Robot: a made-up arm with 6 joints.
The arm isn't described. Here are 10 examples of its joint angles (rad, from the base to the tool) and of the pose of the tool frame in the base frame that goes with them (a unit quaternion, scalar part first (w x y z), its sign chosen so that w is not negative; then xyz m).
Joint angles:
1: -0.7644 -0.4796 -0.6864 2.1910 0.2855 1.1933
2: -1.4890 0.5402 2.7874 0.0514 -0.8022 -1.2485
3: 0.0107 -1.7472 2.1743 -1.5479 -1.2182 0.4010
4: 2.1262 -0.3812 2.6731 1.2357 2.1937 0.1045
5: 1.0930 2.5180 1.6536 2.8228 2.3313 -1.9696
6: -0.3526 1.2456 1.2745 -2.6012 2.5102 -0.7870
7: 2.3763 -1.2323 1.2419 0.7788 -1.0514 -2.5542
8: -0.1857 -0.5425 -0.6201 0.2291 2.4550 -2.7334
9: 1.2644 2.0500 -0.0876 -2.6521 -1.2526 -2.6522
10: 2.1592 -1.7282 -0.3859 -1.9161 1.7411 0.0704
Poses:
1: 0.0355 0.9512 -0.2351 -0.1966 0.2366 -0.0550 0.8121
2: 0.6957 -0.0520 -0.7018 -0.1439 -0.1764 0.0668 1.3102
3: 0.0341 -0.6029 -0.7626 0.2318 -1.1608 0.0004 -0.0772
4: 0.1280 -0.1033 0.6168 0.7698 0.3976 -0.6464 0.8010
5: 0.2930 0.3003 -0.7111 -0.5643 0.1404 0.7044 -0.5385
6: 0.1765 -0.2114 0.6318 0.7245 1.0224 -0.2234 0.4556
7: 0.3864 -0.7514 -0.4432 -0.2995 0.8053 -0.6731 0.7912
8: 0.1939 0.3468 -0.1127 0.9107 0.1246 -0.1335 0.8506
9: 0.4948 -0.3516 0.1699 0.7763 -0.1093 0.2180 -0.3282
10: 0.1818 0.8793 0.4378 -0.0463 0.1207 -0.2835 0.6722
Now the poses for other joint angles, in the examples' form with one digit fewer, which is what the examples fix.
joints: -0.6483 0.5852 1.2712 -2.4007 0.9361 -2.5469
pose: 0.700 -0.423 0.341 -0.464 0.681 -0.405 1.106
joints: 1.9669 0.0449 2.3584 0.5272 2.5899 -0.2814
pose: 0.490 -0.303 0.634 0.516 0.239 -0.328 1.272
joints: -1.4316 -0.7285 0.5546 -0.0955 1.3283 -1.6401
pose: 0.570 -0.263 -0.644 0.437 -0.209 0.273 1.297
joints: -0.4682 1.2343 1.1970 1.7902 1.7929 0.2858
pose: 0.445 -0.644 -0.427 0.453 0.950 -0.397 0.670
